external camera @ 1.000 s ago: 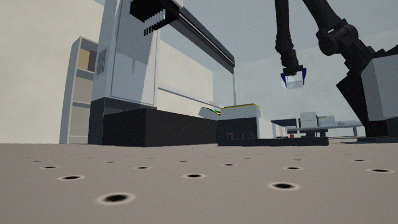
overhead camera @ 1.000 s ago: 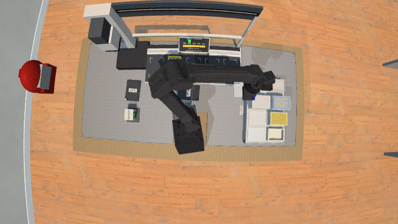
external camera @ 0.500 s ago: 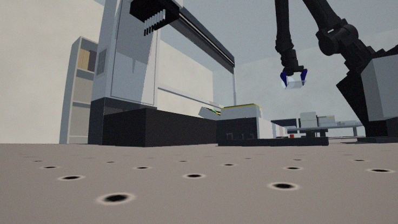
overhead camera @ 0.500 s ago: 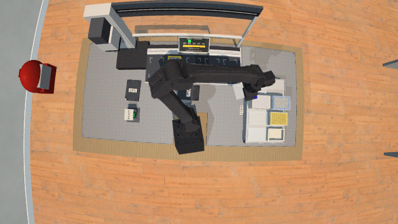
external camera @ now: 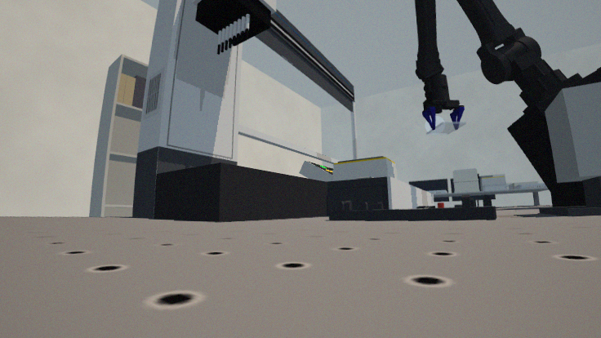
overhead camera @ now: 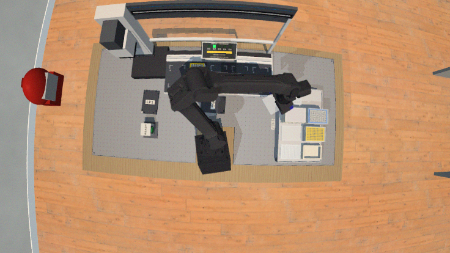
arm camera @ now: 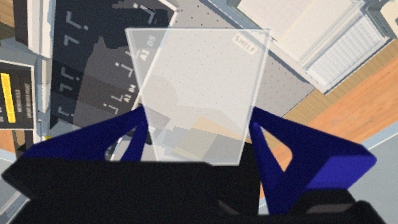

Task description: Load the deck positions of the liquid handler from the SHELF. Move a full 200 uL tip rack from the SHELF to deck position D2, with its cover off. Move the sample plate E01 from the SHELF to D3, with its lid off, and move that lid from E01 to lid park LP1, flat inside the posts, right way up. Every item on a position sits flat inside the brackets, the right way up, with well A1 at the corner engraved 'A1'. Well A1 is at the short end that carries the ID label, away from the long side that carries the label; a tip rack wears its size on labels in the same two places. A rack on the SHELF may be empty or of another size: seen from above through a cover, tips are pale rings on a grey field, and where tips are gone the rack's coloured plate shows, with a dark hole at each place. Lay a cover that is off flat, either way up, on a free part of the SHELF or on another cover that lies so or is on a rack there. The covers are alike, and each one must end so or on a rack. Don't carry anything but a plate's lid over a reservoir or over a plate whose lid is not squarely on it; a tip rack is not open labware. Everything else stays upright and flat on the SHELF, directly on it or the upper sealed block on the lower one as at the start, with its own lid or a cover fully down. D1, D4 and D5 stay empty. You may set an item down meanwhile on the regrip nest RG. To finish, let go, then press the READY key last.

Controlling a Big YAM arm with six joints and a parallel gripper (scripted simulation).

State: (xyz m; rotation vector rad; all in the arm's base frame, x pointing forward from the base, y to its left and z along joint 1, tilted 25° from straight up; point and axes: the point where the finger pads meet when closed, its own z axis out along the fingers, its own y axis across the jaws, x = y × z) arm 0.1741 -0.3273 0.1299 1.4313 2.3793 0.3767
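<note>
My gripper is now right at the clear plate lid. Also, from my hand: white sealed block 170 mm below, 150 mm to the right, 60 mm behind; then clear tip rack cover 210 mm below, 160 mm behind, 140 mm to the right; then sample plate 220 mm below, 150 mm to the right, 60 mm ahead.
</note>
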